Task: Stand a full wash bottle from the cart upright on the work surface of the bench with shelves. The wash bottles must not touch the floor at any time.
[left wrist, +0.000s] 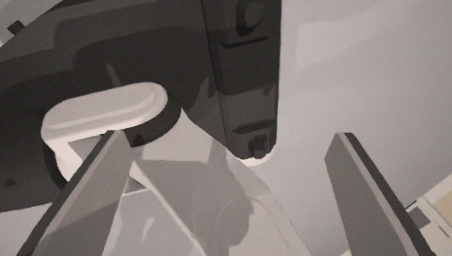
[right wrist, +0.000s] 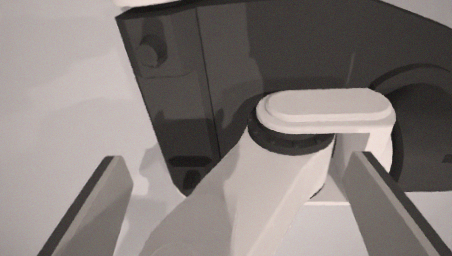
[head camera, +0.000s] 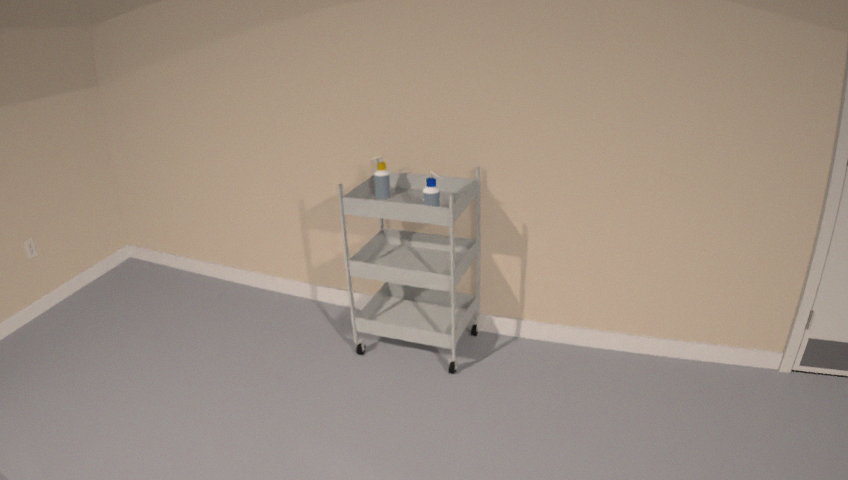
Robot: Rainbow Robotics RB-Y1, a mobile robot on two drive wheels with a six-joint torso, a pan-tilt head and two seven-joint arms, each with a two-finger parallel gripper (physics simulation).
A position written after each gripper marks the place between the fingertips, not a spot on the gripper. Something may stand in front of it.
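Visible in the scene: a grey three-shelf cart [head camera: 417, 303]; the left gripper [left wrist: 228, 144]; the right gripper [right wrist: 237, 168].
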